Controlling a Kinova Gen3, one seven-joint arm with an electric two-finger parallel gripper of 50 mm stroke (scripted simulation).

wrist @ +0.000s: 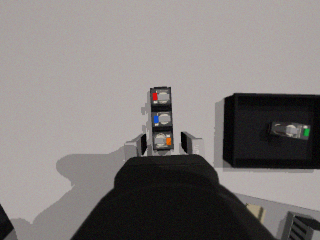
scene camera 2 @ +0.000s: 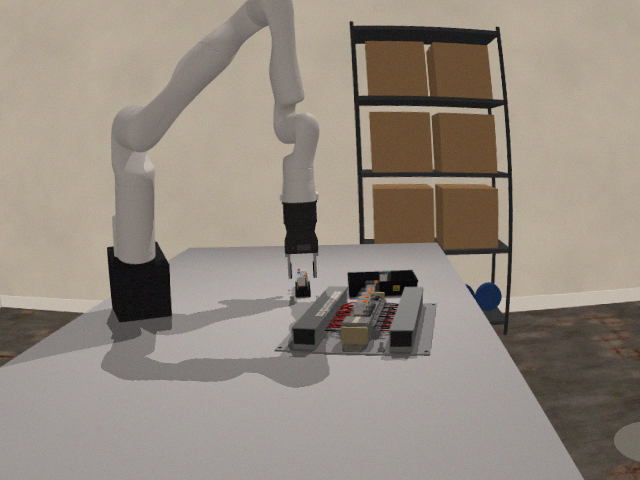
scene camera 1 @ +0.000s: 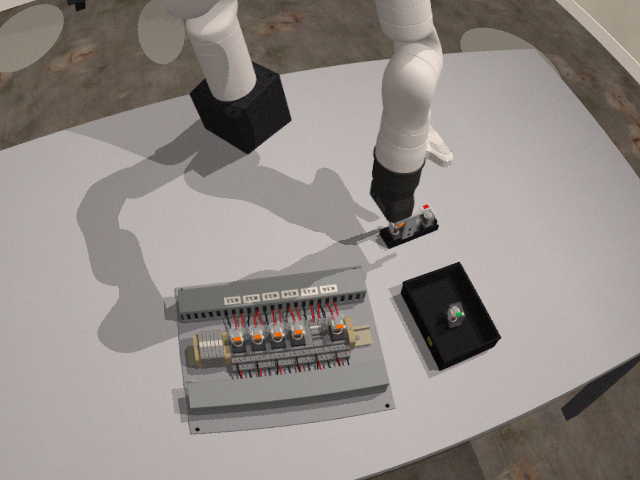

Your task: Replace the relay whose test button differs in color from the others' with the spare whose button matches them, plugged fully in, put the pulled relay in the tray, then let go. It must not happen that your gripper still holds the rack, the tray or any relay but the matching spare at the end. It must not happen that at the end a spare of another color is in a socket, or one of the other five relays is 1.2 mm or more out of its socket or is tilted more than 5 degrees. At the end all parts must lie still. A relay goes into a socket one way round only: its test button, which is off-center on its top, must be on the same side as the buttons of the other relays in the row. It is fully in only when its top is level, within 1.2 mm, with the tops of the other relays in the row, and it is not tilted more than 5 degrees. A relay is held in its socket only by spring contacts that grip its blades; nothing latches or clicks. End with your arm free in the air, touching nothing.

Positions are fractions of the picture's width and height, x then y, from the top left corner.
my gripper: wrist 0.51, 0.59; scene camera 2 0.47, 0.58; scene camera 1 0.62, 0.47
